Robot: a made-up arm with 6 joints. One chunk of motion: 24 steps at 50 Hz.
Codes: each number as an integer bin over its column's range. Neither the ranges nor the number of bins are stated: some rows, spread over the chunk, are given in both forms.
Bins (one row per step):
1: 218 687 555 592 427 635
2: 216 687 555 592 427 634
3: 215 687 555 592 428 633
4: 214 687 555 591 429 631
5: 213 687 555 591 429 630
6: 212 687 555 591 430 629
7: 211 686 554 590 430 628
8: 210 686 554 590 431 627
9: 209 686 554 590 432 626
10: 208 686 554 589 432 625
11: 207 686 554 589 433 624
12: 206 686 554 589 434 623
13: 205 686 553 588 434 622
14: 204 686 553 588 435 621
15: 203 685 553 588 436 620
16: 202 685 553 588 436 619
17: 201 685 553 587 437 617
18: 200 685 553 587 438 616
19: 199 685 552 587 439 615
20: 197 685 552 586 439 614
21: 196 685 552 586 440 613
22: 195 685 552 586 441 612
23: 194 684 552 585 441 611
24: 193 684 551 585 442 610
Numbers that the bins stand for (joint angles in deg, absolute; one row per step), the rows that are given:
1: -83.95 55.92 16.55 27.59 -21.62 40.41
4: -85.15 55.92 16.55 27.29 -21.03 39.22
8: -86.34 55.62 16.25 26.99 -20.43 38.03
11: -87.23 55.62 16.25 26.69 -19.83 37.13
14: -88.13 55.62 15.96 26.39 -19.24 36.24
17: -89.02 55.32 15.96 26.10 -18.64 35.04
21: -90.52 55.32 15.66 25.80 -17.75 33.85
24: -91.41 55.02 15.36 25.50 -17.15 32.96
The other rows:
2: -84.55 55.92 16.55 27.59 -21.62 40.11
3: -84.85 55.92 16.55 27.59 -21.32 39.81
5: -85.45 55.92 16.55 27.29 -21.03 38.92
6: -85.74 55.92 16.55 27.29 -20.73 38.62
7: -86.04 55.62 16.25 26.99 -20.73 38.32
9: -86.64 55.62 16.25 26.99 -20.13 37.73
10: -86.94 55.62 16.25 26.69 -20.13 37.43
12: -87.53 55.62 16.25 26.69 -19.53 36.83
13: -87.83 55.62 15.96 26.39 -19.53 36.53
15: -88.43 55.32 15.96 26.39 -18.94 35.94
16: -88.73 55.32 15.96 26.39 -18.94 35.64
18: -89.32 55.32 15.96 26.10 -18.34 34.74
19: -89.62 55.32 15.66 26.10 -18.04 34.45
20: -90.22 55.32 15.66 25.80 -18.04 34.15
22: -90.81 55.32 15.66 25.80 -17.45 33.55
23: -91.11 55.02 15.66 25.50 -17.45 33.25

